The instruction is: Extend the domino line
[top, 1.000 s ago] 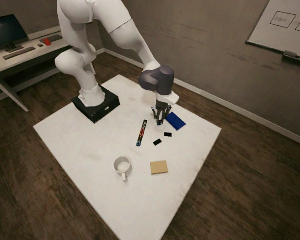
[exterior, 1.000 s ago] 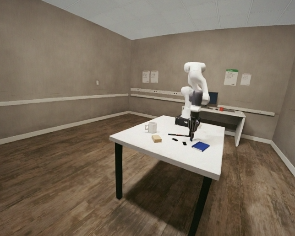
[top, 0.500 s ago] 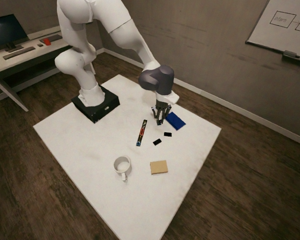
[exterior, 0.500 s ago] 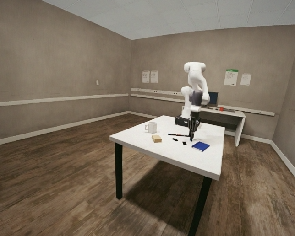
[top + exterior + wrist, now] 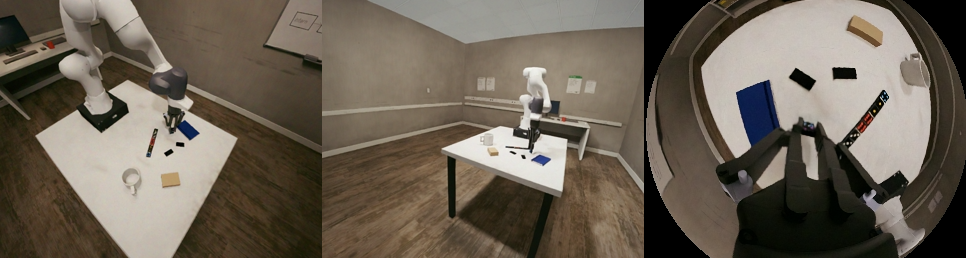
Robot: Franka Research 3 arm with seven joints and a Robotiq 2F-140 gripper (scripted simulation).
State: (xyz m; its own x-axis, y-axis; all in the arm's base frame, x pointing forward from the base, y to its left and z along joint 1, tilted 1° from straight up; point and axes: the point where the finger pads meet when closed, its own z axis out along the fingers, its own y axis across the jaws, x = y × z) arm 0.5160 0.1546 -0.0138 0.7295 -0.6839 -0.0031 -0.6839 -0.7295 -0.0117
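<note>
My hand is 40 mm above the domino. Also, from my hand: tan block: 270 mm to the right, 170 mm ahead, 70 mm below; white mug: 400 mm to the right, 40 mm below, 10 mm ahead.
</note>
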